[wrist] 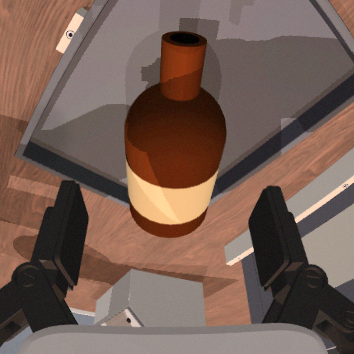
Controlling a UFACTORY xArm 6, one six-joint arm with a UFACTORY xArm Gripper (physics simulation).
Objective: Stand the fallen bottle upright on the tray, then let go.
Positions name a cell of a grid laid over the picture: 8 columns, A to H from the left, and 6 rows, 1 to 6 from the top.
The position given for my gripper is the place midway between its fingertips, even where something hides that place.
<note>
In view: my gripper (D4) and a brown bottle (D3).
</note>
